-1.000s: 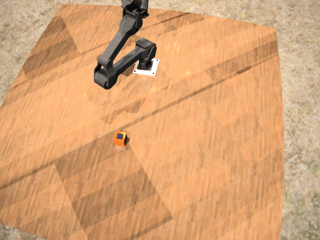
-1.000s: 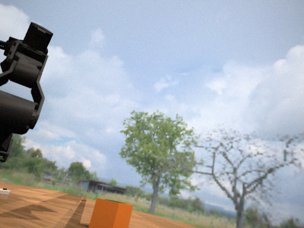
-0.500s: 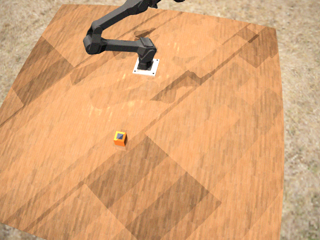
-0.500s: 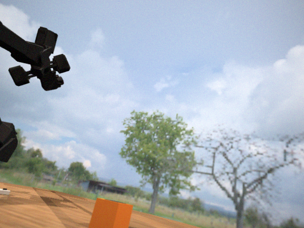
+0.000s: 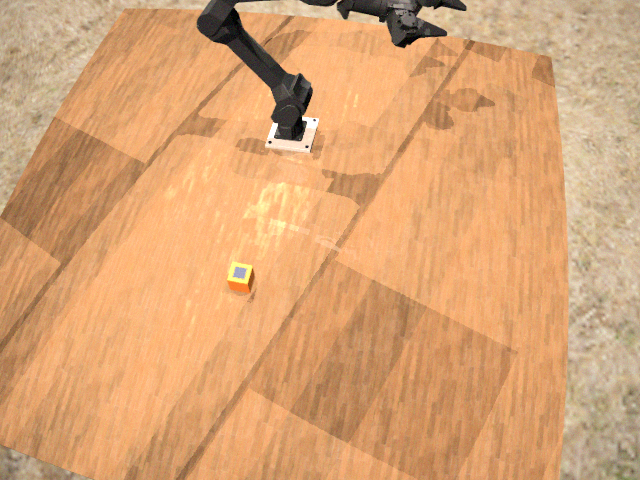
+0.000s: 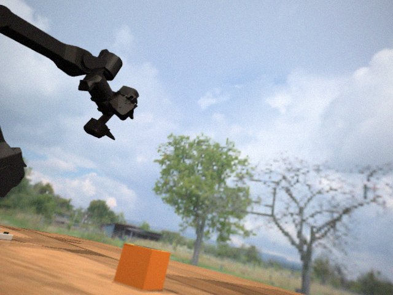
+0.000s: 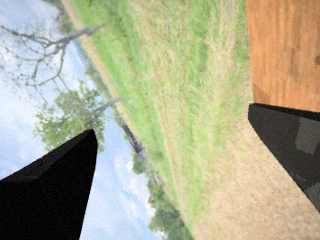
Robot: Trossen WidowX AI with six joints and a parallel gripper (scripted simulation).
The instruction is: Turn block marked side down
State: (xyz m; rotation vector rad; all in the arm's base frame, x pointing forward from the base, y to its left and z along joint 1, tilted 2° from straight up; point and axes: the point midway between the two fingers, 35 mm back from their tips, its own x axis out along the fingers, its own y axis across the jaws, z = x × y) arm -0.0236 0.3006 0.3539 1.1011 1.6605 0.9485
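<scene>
The orange block lies 43 cm ahead of my gripper tip, 33 cm to the right of it and 33 cm below it.
</scene>
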